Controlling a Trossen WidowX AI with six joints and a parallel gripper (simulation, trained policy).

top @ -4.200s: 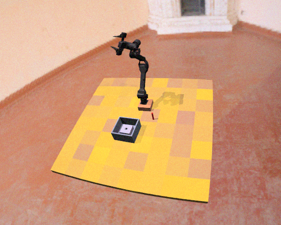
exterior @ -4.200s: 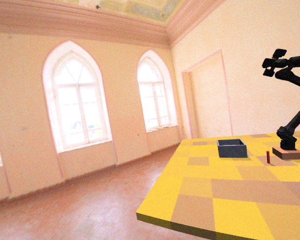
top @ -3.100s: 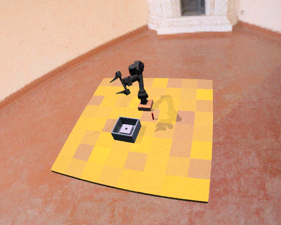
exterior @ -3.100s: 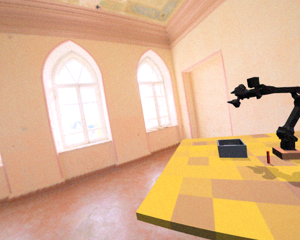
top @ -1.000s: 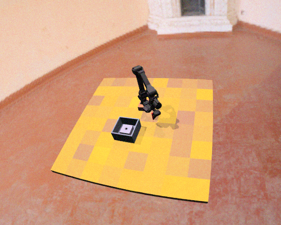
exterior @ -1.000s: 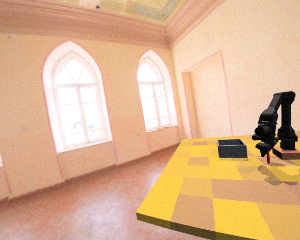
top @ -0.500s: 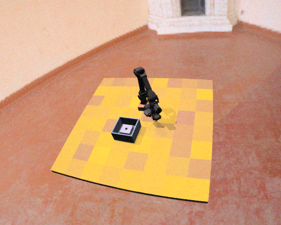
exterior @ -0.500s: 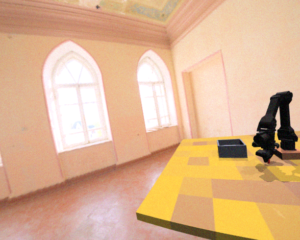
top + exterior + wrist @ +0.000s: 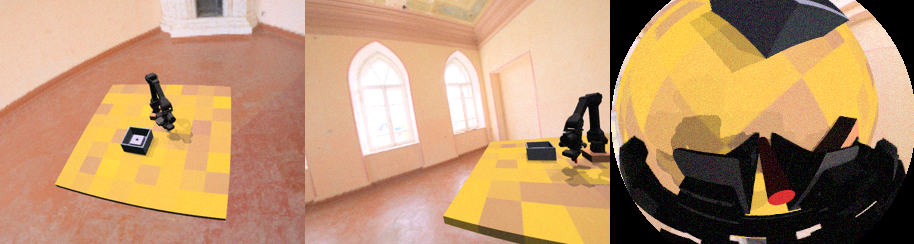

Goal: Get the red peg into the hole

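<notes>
The pale plate lies 180 mm ahead of my gripper tip, 160 mm to the right of it and 20 mm above it. Also, from my gripper tip: box 180 mm ahead, 160 mm to the right; red peg 30 mm above, 10 mm to the left, 10 mm behind.
</notes>
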